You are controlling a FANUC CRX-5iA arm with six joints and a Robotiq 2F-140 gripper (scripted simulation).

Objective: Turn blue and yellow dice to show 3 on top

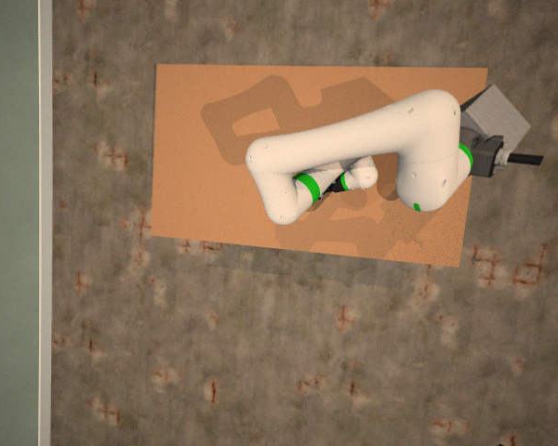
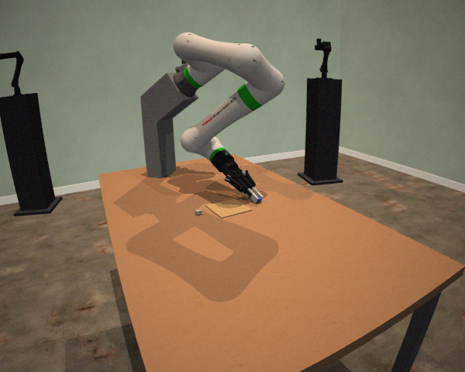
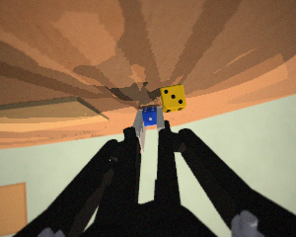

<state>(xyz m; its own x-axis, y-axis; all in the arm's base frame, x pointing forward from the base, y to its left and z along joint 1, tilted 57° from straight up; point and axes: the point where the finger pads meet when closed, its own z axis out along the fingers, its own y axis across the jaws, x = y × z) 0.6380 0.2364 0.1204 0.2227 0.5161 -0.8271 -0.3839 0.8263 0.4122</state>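
Now: the yellow die 6 cm behind my hand and 2 cm below it. Round my hand: blue die (2 cm below, 2 cm ahead, 1 cm to the left); then white die (25 cm to the right, 8 cm ahead, 2 cm below); then tan mat (12 cm to the right, 5 cm ahead, 3 cm below).
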